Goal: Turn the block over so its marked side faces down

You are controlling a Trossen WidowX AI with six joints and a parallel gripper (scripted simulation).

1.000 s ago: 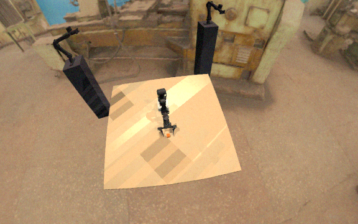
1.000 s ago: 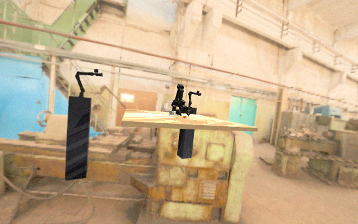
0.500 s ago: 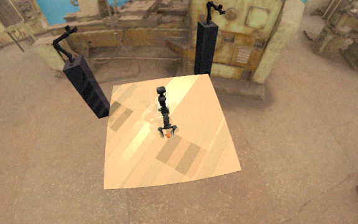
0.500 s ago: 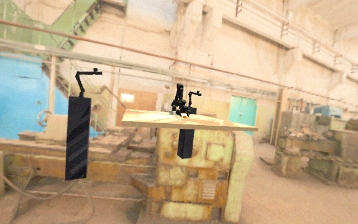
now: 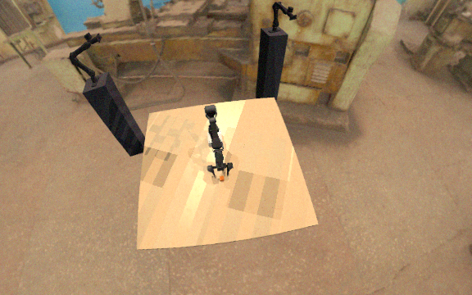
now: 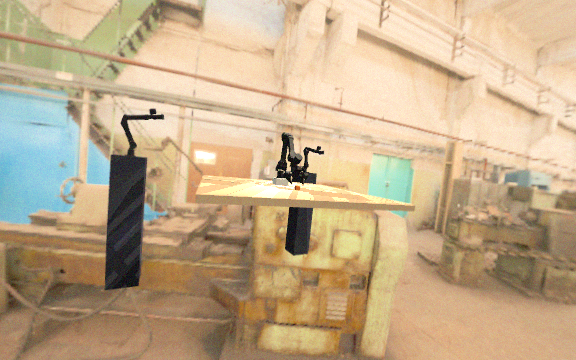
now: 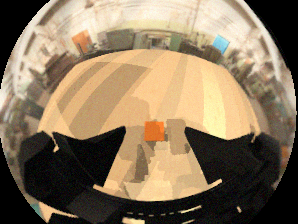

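Now: the orange block 10 mm behind my gripper tip and 20 mm below it.
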